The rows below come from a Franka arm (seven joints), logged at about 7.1 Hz.
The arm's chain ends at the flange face. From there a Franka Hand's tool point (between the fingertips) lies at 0.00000 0.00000 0.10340 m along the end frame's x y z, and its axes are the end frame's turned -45 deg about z.
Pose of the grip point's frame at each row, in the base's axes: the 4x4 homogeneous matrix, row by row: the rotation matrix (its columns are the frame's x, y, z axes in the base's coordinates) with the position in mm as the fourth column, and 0 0 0 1 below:
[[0.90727 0.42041 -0.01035 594.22], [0.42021 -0.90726 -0.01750 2.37], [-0.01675 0.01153 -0.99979 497.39], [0 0 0 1]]
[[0.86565 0.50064 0.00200 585.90], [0.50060 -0.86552 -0.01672 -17.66], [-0.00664 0.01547 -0.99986 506.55], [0 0 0 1]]
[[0.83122 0.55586 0.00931 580.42], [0.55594 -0.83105 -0.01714 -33.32], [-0.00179 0.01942 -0.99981 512.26], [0 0 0 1]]
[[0.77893 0.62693 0.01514 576.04], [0.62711 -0.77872 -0.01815 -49.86], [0.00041 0.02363 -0.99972 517.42], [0 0 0 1]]
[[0.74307 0.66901 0.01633 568.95], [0.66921 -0.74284 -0.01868 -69.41], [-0.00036 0.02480 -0.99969 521.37], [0 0 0 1]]
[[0.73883 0.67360 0.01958 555.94], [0.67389 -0.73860 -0.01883 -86.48], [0.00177 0.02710 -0.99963 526.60], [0 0 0 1]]
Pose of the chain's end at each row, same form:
[[0.93881 -0.34426 -0.01035 595.29], [-0.34440 -0.93866 -0.01750 4.18], [-0.00369 0.02000 -0.99979 600.77], [0 0 0 1]]
[[0.96611 -0.25810 0.00200 585.69], [-0.25804 -0.96599 -0.01672 -15.93], [0.00624 0.01563 -0.99986 609.94], [0 0 0 1]]
[[0.98081 -0.19471 0.00931 579.46], [-0.19453 -0.98075 -0.01714 -31.55], [0.01247 0.01500 -0.99981 615.64], [0 0 0 1]]
[[0.99409 -0.10748 0.01514 574.47], [-0.10720 -0.99407 -0.01815 -47.98], [0.01700 0.01642 -0.99972 620.79], [0 0 0 1]]
[[0.99849 -0.05237 0.01633 567.26], [-0.05206 -0.99847 -0.01868 -67.48], [0.01728 0.01779 -0.99969 624.74], [0 0 0 1]]
[[0.99874 -0.04612 0.01958 553.92], [-0.04576 -0.99878 -0.01883 -84.53], [0.02041 0.01791 -0.99963 629.96], [0 0 0 1]]

